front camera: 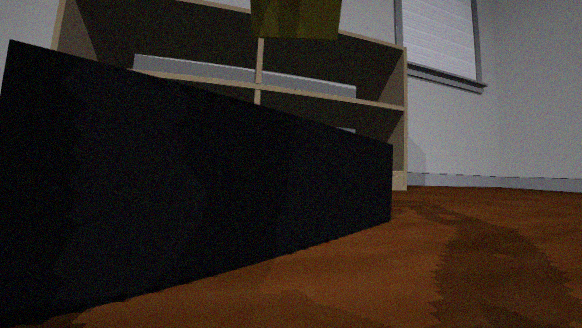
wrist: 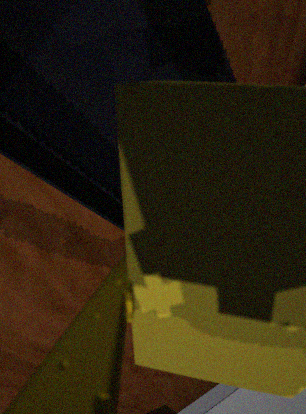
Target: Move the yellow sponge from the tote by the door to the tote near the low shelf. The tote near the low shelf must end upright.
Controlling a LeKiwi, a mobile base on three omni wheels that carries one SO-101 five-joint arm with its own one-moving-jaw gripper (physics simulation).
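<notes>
The yellow sponge is held up in the air, at the top centre in the front view and large at the right in the wrist view. My gripper is shut on it; one yellow jaw shows at the lower left of the sponge, and the other jaw is hidden. The black tote near the low shelf stands upright on the floor, close in front of the base. In the wrist view the sponge overlaps the tote's right part. The tote by the door does not show.
The low wooden shelf stands behind the tote against the wall. A window is at the upper right. Brown wooden floor lies right of the tote in the front view. A pale grey surface shows at the wrist view's bottom edge.
</notes>
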